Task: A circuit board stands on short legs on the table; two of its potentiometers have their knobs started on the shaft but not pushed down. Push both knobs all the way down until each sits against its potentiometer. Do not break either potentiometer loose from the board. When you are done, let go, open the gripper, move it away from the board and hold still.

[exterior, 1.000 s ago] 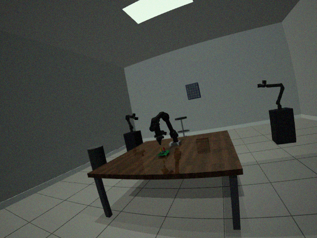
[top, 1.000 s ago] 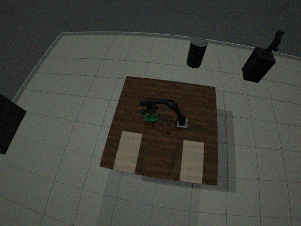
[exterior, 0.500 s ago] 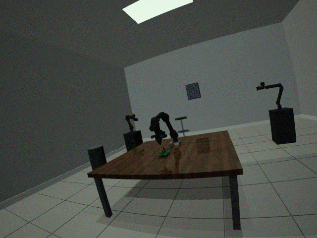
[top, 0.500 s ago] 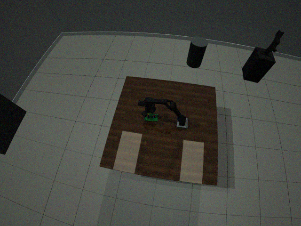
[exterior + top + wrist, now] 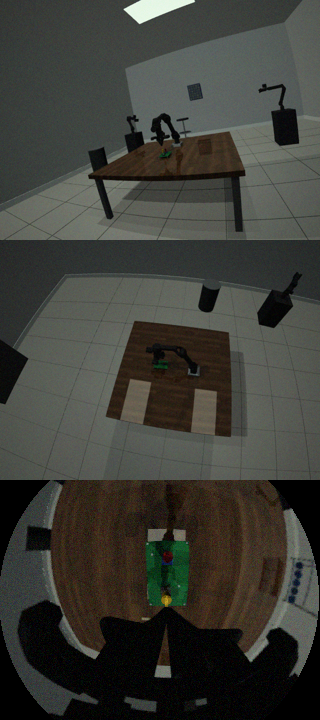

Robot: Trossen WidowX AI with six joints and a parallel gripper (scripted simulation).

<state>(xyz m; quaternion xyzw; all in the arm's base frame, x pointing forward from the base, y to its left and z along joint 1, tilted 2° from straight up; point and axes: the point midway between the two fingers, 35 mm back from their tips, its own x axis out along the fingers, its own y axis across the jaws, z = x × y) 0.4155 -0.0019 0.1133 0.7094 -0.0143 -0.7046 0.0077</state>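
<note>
The yellow knob lies 5 cm below my gripper tip. Also, from my gripper tip: red knob (7 cm below, 7 cm behind, 1 cm to the right).
</note>
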